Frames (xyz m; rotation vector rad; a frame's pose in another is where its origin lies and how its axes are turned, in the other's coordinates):
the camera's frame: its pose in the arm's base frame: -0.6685 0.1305 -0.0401 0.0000 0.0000 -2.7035
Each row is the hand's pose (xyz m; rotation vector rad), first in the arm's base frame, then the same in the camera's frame.
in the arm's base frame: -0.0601 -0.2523 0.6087 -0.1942 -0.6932 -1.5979
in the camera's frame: -0.3886 0.6047 0.6488 0.5917 -0.3173 1.0050
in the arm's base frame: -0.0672 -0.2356 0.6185 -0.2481 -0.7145 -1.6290
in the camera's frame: -0.3892 0.5866 0.6586 0.5950 -0.3675 0.9643
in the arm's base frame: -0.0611 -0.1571 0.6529 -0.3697 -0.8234 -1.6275
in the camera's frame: -0.4280 0.5181 0.6930 0.6651 -0.4963 0.9191
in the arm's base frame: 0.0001 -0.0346 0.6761 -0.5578 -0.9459 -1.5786
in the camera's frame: -0.5354 0.4331 0.7162 0.7387 -0.6908 0.8906
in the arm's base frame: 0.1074 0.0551 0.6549 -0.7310 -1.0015 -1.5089
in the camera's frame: -0.6706 0.3974 0.6950 0.7601 -0.8644 0.8916
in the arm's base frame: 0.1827 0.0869 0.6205 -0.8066 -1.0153 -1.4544
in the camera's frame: -0.7523 0.4006 0.6606 0.7642 -0.9442 0.9138
